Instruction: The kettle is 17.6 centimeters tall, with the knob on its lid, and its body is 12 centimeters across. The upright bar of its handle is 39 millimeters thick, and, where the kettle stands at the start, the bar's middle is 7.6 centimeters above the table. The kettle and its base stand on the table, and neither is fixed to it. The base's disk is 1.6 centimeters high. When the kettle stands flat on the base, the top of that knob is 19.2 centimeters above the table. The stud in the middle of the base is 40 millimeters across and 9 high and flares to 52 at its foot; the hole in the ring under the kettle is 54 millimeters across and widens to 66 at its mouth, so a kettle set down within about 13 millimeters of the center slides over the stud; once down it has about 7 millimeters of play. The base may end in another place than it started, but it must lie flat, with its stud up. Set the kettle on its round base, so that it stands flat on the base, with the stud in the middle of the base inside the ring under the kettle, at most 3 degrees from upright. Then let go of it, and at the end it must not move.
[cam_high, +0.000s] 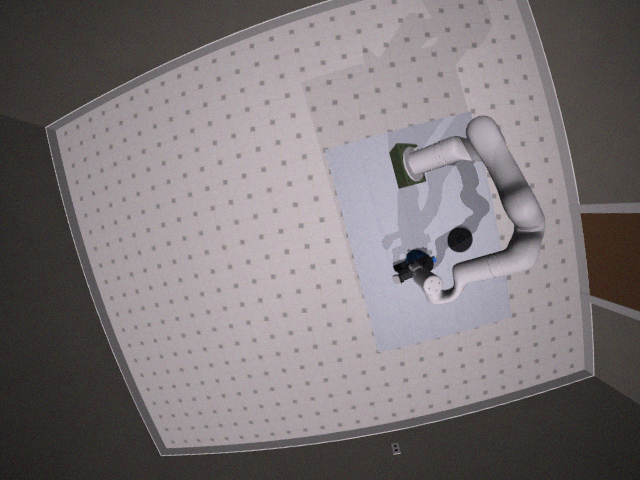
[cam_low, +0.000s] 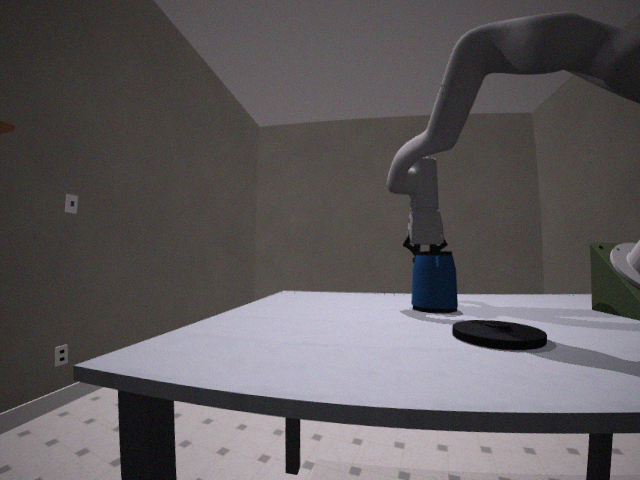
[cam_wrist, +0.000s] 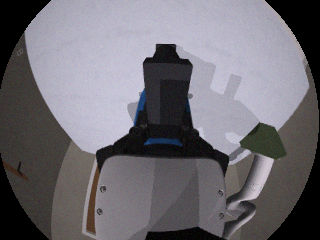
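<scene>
My hand is 10 mm past the blue kettle, 30 mm to the right of it and 40 mm above it. Also, from my hand: black round base: 90 mm behind, 350 mm to the left, 120 mm below.
</scene>
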